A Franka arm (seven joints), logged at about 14 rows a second.
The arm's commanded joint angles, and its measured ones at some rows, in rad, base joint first. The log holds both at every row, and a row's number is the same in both.
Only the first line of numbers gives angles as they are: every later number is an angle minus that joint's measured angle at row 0.
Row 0, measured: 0.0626, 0.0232, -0.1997, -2.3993, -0.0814, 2.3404, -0.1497
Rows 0 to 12, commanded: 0.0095, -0.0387, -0.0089, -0.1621, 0.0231, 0.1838, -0.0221; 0.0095, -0.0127, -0.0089, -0.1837, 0.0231, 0.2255, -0.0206; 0.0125, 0.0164, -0.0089, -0.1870, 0.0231, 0.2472, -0.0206; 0.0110, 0.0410, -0.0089, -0.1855, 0.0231, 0.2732, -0.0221; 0.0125, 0.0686, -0.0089, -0.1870, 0.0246, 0.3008, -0.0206; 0.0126, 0.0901, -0.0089, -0.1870, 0.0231, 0.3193, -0.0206; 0.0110, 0.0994, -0.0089, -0.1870, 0.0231, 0.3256, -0.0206; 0.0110, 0.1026, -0.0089, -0.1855, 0.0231, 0.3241, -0.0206; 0.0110, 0.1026, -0.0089, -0.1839, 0.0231, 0.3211, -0.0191; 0.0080, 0.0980, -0.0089, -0.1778, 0.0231, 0.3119, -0.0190; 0.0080, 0.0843, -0.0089, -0.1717, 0.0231, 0.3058, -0.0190; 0.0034, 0.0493, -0.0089, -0.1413, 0.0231, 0.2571, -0.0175; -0.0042, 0.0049, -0.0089, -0.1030, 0.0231, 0.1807, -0.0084
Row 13, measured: 0.0045, 0.1016, -0.0054, -0.1472, 0.0003, 0.2920, 0.0000
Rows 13 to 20, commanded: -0.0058, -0.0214, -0.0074, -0.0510, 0.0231, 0.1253, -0.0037; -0.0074, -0.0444, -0.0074, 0.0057, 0.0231, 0.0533, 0.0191; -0.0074, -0.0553, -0.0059, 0.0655, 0.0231, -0.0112, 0.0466; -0.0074, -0.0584, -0.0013, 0.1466, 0.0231, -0.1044, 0.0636; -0.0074, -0.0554, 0.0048, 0.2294, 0.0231, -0.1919, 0.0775; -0.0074, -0.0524, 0.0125, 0.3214, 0.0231, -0.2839, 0.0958; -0.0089, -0.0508, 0.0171, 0.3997, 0.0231, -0.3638, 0.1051; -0.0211, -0.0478, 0.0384, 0.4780, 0.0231, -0.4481, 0.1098
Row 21, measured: 0.0005, -0.0737, 0.0031, 0.3325, 0.0027, -0.3178, 0.0829
